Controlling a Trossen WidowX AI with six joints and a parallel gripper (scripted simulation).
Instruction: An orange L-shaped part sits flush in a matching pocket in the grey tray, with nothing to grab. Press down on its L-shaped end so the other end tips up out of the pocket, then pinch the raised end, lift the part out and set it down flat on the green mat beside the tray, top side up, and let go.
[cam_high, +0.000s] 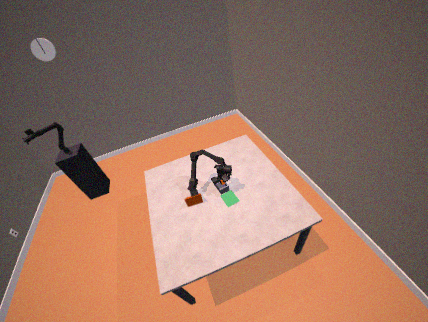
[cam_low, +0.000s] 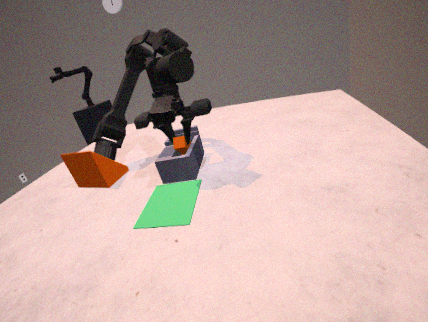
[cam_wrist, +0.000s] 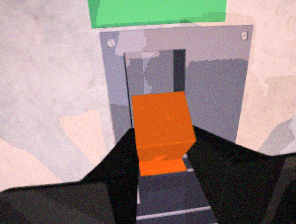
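Right now my gripper tip is 140 mm to the left of the green mat and 80 mm above it. From my gripper tip the other things lie so: orange L-shaped part: 30 mm to the left, 30 mm below, 20 mm behind.
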